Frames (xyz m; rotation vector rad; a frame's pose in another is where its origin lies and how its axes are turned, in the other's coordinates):
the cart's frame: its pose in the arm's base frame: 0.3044 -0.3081 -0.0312 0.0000 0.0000 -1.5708
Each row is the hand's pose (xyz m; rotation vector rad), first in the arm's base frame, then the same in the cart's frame.
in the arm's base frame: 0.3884 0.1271 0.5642 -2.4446 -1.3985 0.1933
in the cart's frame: -0.4352 0.0840 0.5954 -0.7811 -2.8694 0.4830
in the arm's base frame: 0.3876 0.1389 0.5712 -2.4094 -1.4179 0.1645
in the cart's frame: -0.4470 0.0832 0.6024 -0.7383 -2.8500 0.4817
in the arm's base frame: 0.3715 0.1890 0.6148 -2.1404 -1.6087 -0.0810
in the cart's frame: -0.4971 0.0671 0.6460 -0.3854 -2.7175 0.3988
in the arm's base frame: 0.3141 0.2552 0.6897 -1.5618 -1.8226 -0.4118
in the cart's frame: -0.5633 0.0097 0.7209 0.1835 -2.3806 0.3418
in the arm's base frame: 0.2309 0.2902 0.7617 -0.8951 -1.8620 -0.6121
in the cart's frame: -0.5983 -0.0735 0.7929 0.6724 -1.9172 0.3802
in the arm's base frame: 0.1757 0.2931 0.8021 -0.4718 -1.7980 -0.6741
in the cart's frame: -0.6012 -0.1287 0.8333 0.9221 -1.5782 0.4362
